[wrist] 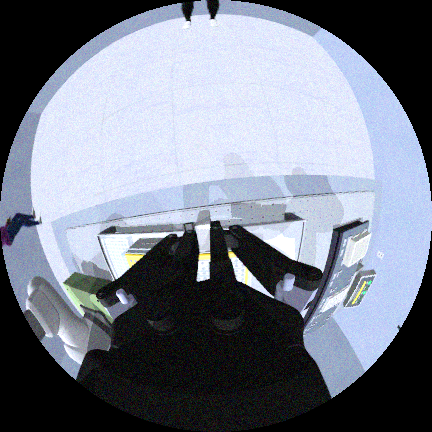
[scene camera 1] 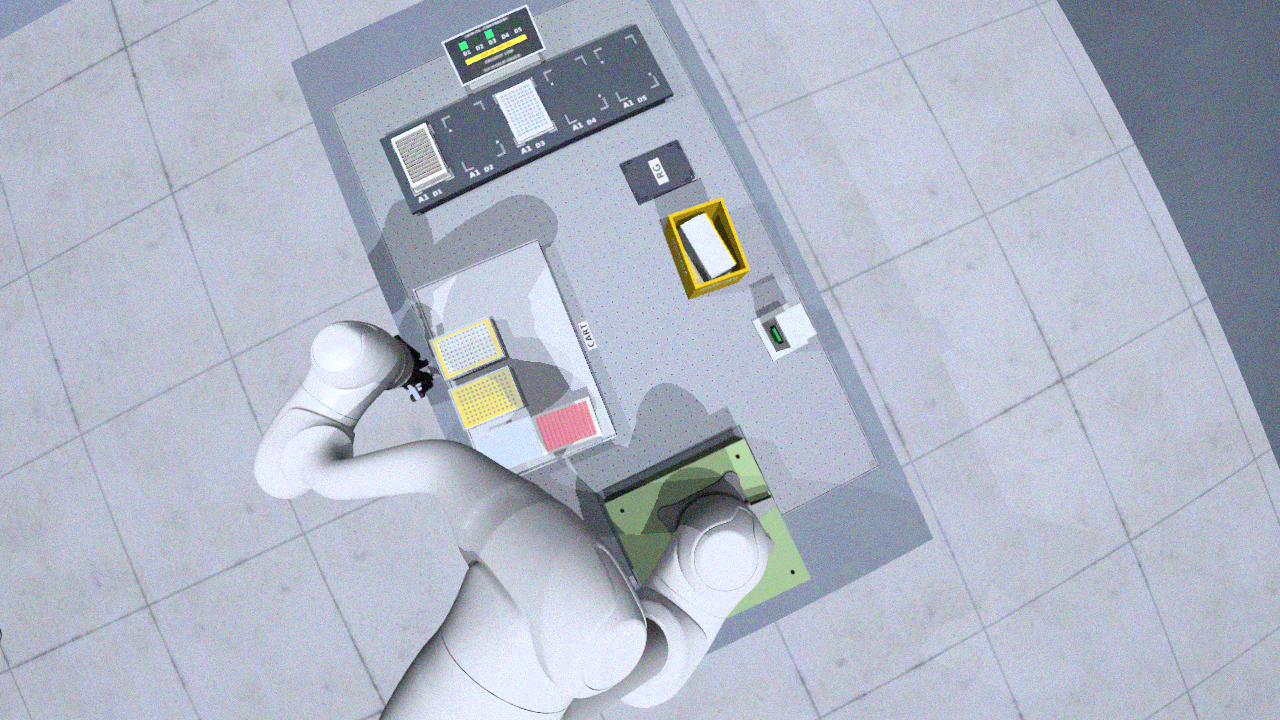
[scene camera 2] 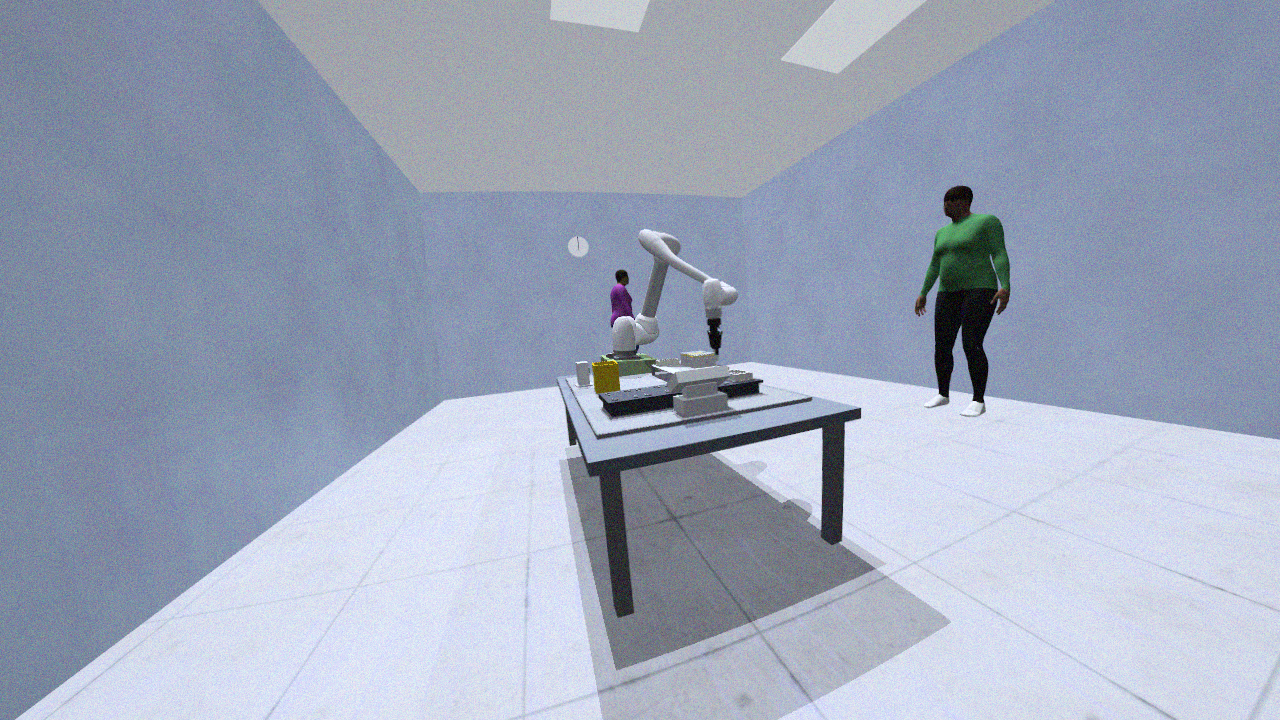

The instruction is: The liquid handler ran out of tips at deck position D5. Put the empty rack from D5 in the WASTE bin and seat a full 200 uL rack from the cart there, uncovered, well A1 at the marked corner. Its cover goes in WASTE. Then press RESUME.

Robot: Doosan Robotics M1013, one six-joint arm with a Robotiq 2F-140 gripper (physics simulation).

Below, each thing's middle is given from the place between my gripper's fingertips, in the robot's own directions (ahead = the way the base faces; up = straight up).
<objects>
Right now the yellow waste bin (scene camera 1: 716, 210) is 63 cm to the right of my hand, 3 cm behind it and 1 cm below it. Also, from my hand: white box with green button (scene camera 1: 783, 330) 71 cm to the right, 26 cm behind, 1 cm below; dark plate marked RG (scene camera 1: 650, 175) 63 cm to the right, 19 cm ahead, 7 cm below.
</objects>
